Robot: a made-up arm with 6 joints.
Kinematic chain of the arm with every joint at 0, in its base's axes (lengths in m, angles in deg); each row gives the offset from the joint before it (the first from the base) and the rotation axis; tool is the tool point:
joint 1: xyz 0 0 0.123 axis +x
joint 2: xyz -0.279 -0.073 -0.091 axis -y
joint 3: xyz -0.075 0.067 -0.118 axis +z
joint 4: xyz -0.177 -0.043 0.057 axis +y
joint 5: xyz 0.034 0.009 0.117 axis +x
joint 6: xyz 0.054 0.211 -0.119 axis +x
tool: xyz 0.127 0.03 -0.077
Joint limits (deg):
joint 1: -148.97..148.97
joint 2: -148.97..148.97
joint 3: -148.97..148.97
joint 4: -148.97..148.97
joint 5: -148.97..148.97
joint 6: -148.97..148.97
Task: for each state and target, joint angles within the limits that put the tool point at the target. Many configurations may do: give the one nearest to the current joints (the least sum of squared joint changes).
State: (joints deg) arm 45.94 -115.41 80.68 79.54 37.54 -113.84
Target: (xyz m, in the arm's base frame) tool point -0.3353 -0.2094 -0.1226
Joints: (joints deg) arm 95.94 -136.95 95.22 104.80 15.45 -104.11
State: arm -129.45 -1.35 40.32 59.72 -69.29 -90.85
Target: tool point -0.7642 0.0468 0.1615
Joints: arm -139.25 -38.34 -1.83 107.47 -48.59 -59.07
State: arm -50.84 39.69 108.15 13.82 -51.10 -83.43
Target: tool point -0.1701 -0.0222 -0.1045
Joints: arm -24.15 38.32 119.50 6.10 -61.93 -80.27
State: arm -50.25 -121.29 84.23 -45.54 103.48 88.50
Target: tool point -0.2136 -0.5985 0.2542
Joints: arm -51.92 -141.24 105.46 -71.69 116.38 87.16
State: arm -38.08 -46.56 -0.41 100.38 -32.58 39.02
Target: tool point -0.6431 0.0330 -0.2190
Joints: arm -47.07 -29.59 -17.84 86.08 -13.27 44.11
